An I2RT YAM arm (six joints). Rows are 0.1 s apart.
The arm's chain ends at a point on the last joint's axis. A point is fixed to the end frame.
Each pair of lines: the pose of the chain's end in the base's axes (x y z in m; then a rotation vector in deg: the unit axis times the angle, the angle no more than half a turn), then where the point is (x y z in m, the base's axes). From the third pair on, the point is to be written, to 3 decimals.
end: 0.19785, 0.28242, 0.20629, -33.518, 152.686, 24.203
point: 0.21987 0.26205 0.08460
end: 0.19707, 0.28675, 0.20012, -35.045, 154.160, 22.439
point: 0.21721 0.26281 0.07875
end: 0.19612, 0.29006, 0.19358, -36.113, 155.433, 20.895
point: 0.215 0.263 0.073
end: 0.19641, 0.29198, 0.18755, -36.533, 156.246, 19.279
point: 0.214 0.262 0.067
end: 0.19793, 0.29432, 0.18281, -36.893, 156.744, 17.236
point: 0.216 0.261 0.063
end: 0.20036, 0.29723, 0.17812, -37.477, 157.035, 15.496
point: 0.218 0.262 0.059
